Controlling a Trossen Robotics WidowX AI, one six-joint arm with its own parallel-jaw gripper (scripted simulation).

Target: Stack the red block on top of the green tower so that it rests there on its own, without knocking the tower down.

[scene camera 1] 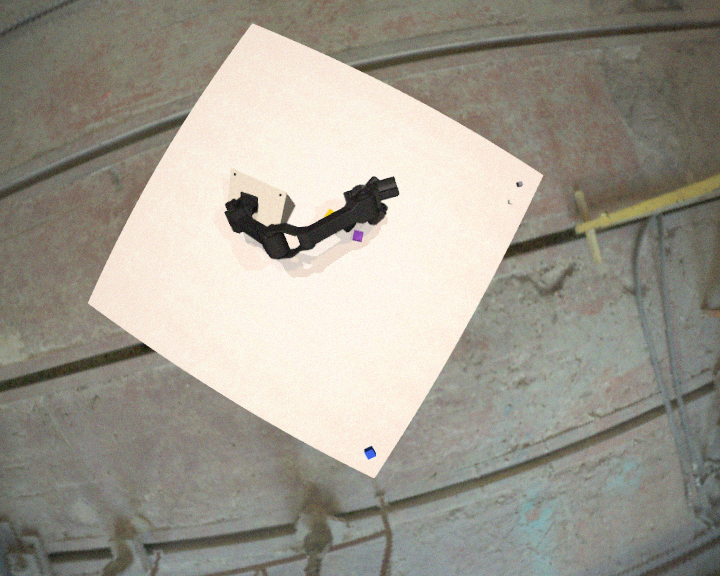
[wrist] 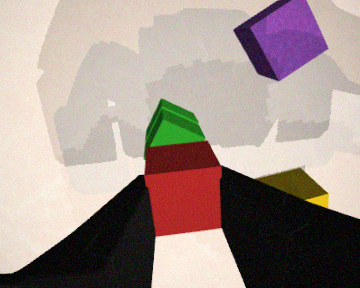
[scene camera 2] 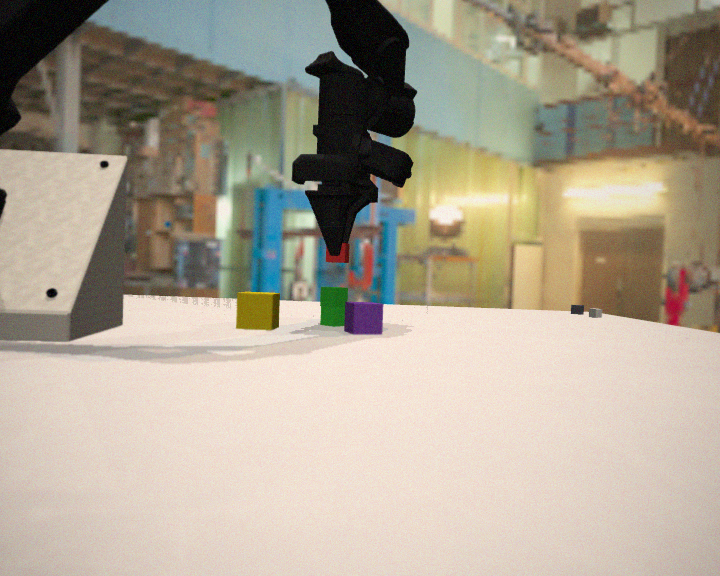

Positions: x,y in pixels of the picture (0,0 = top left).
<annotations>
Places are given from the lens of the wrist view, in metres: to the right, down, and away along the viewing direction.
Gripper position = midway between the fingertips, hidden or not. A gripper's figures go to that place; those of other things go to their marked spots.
my gripper (wrist: 181,182): 0.00, 0.01, 0.10
red block (wrist: 183,179): 0.00, 0.01, 0.08
yellow block (wrist: 296,182): 0.08, 0.03, 0.18
The marked spots on the red block and the yellow block are 0.13 m apart.
</annotations>
